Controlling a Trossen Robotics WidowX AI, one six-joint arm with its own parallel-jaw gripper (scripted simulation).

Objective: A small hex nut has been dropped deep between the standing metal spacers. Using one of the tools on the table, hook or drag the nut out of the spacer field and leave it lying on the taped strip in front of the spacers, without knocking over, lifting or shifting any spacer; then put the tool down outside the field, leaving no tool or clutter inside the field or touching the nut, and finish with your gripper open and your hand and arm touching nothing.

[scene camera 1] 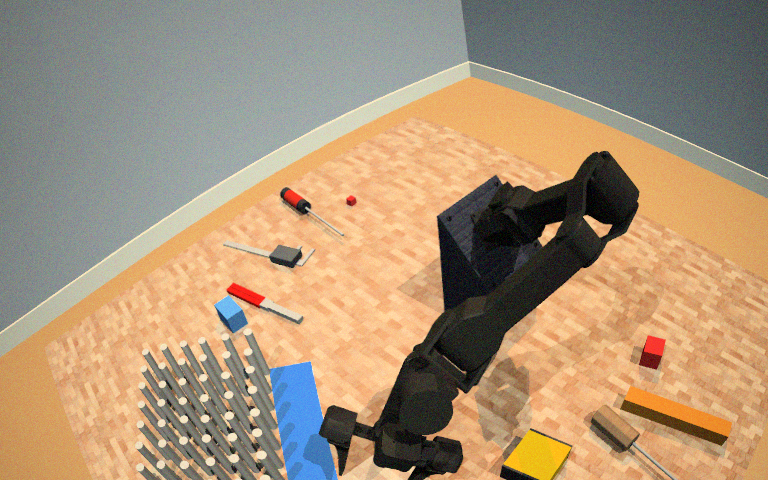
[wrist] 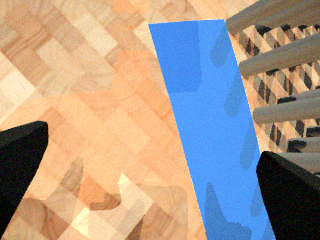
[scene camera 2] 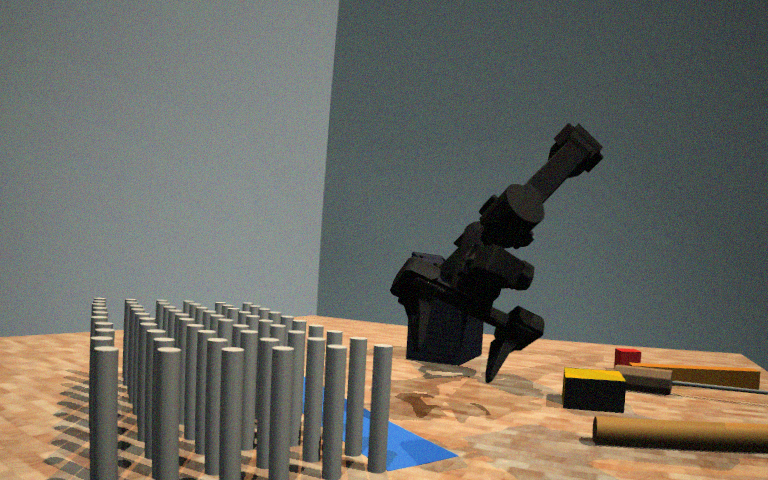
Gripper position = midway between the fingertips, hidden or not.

The gripper [scene camera 2: 453, 366] is open and holds nothing. Further things: an orange bar [scene camera 1: 641, 403], a blue cube [scene camera 1: 232, 315] and a blue taped strip [wrist: 204, 85].
The gripper also shows in the wrist view [wrist: 156, 147]. The wrist view does not show the orange bar: it is out of frame. The wrist view misses the blue cube: it is out of frame.
